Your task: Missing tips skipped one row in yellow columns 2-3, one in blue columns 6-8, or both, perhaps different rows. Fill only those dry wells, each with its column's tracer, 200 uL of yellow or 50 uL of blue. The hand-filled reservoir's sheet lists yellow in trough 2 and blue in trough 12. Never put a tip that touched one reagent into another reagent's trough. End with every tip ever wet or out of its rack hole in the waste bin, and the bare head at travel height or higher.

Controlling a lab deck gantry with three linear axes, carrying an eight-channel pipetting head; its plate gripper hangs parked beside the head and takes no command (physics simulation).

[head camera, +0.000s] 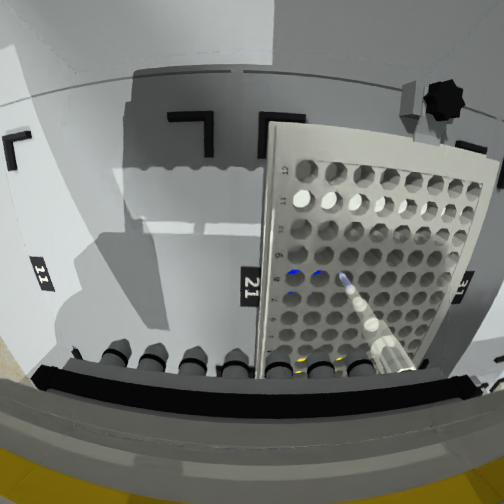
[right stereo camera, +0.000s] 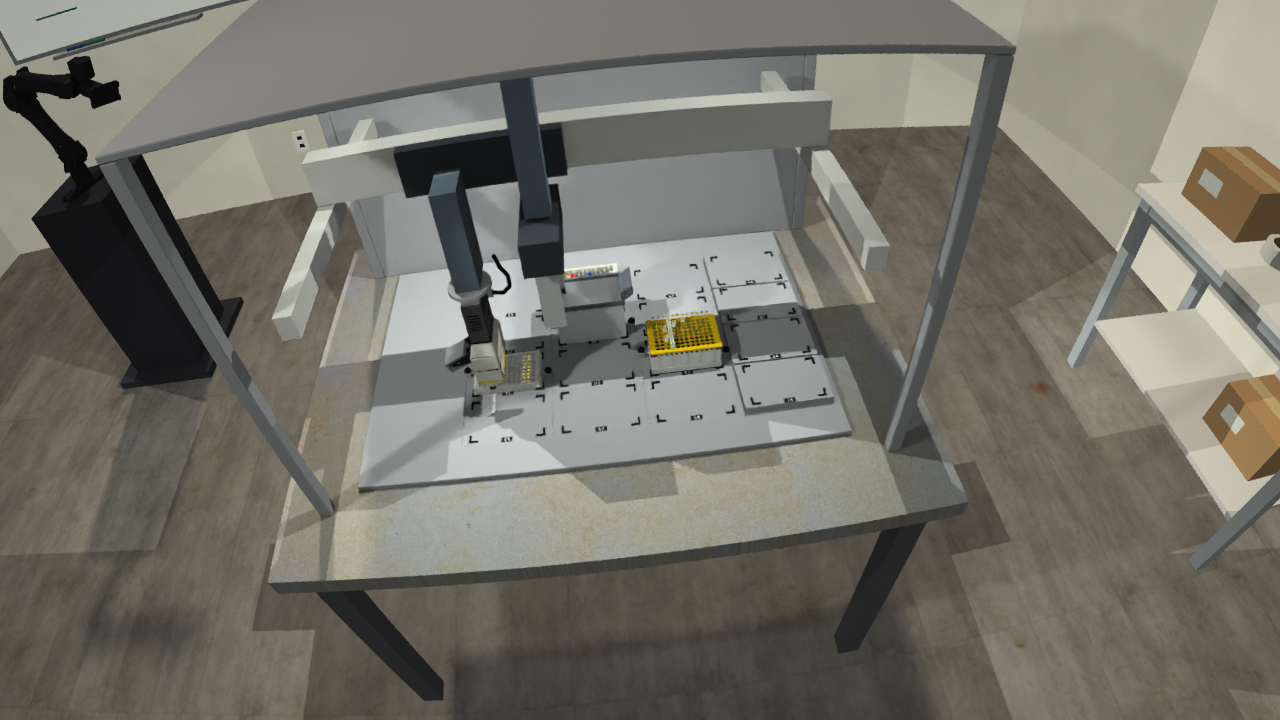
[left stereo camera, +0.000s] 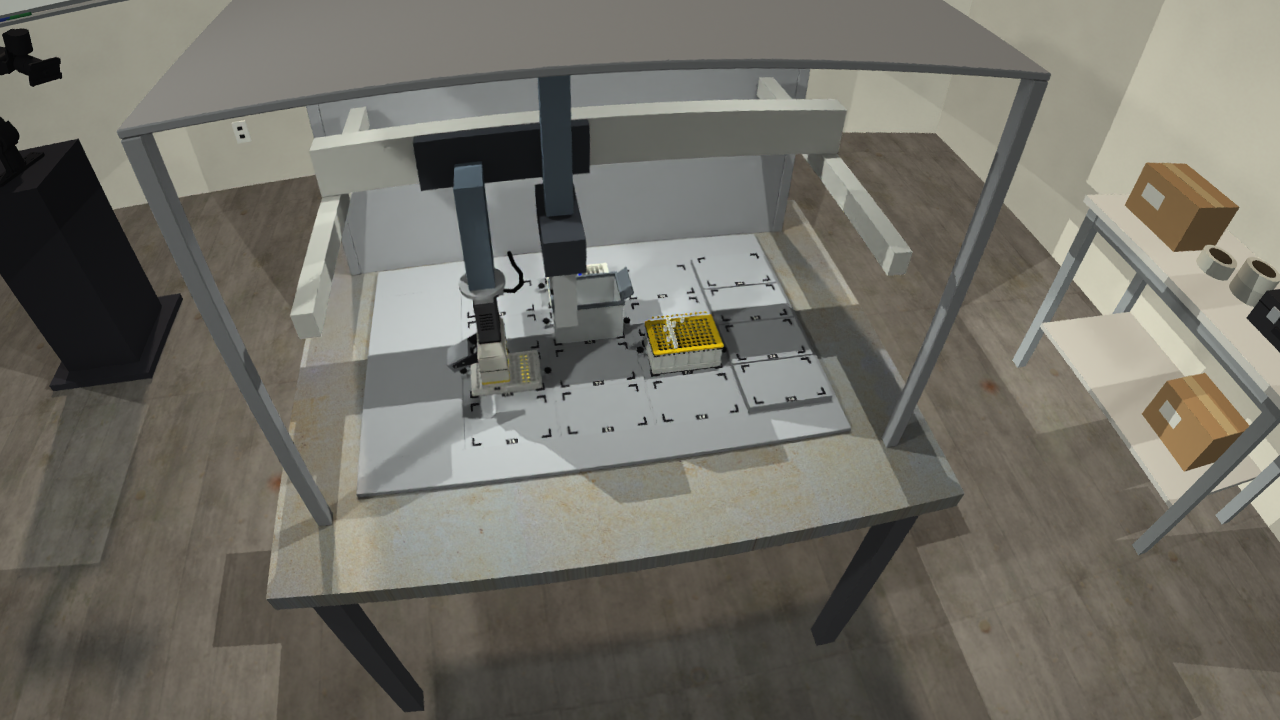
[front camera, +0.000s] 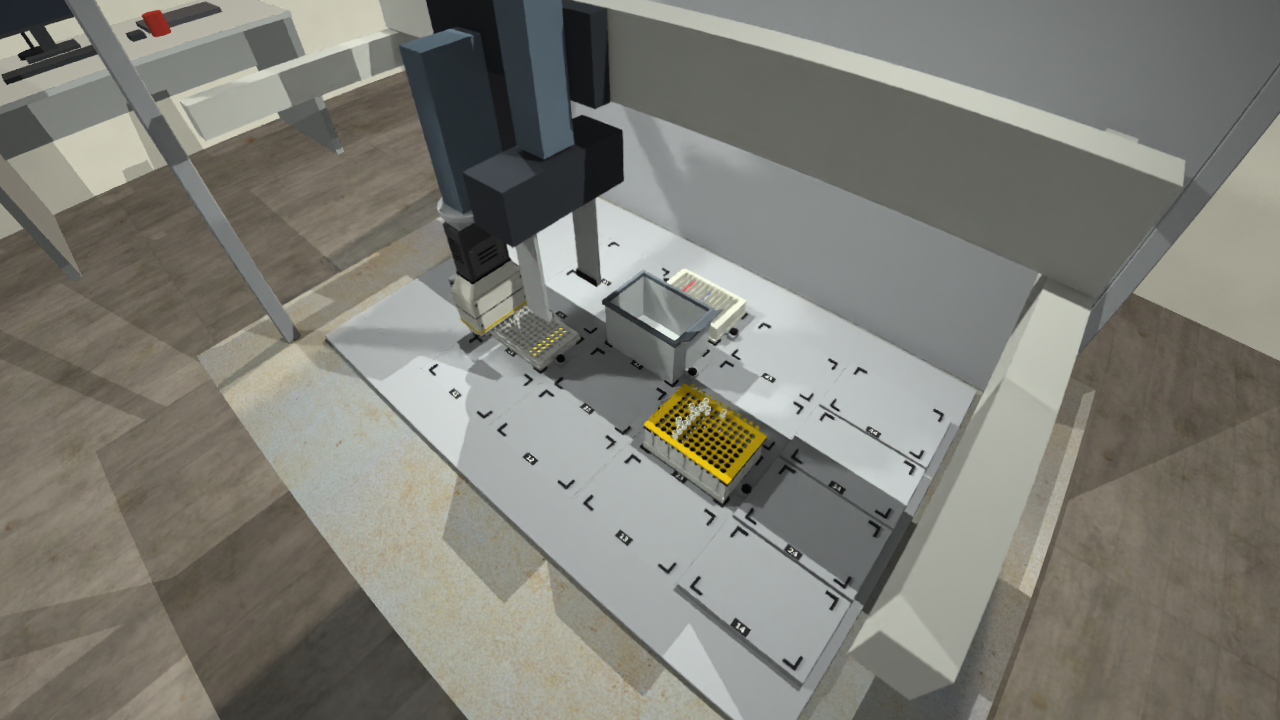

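Note:
The pipetting head point(front camera: 487, 300) point(left stereo camera: 491, 353) point(right stereo camera: 486, 353) is low at the well plate point(front camera: 535, 335) point(head camera: 277, 145) point(right stereo camera: 528, 368). In the head camera, one clear tip point(head camera: 371, 325) hangs on the rightmost channel, with blue liquid near its end; the other nozzles point(head camera: 195, 361) are bare. The tip's end is at the column 8 line, third well from the left; whether it is inside the well is unclear. Blue shows in column 7 and 8 wells at left, yellow in wells behind the nozzles. The parked plate gripper point(front camera: 566, 298) hangs open beside the head, its two paddles apart, holding nothing.
The grey waste bin point(front camera: 640, 338) point(right stereo camera: 595, 319) stands right of the plate, with the pale reservoir point(front camera: 732, 313) point(right stereo camera: 610, 268) behind it. The yellow tip rack point(front camera: 747, 463) point(left stereo camera: 684, 360) point(right stereo camera: 684, 360) farther right holds several clear tips. A black knob point(head camera: 445, 100) stands by the plate.

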